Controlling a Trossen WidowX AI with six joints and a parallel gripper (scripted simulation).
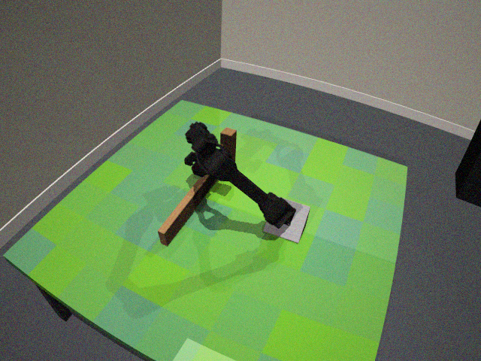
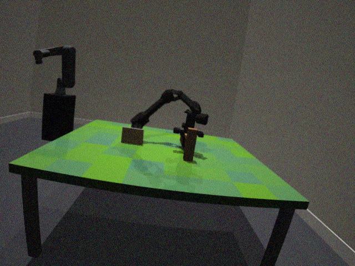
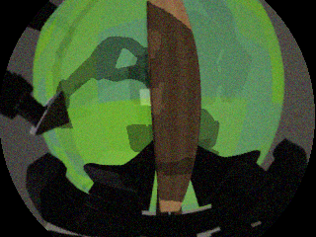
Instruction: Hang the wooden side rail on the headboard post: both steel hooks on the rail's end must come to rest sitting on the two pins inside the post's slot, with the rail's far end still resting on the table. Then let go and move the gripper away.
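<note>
Now: gripper tip 10 mm short of the headboard post, 160 mm to the left of it and 40 mm below it.
</note>
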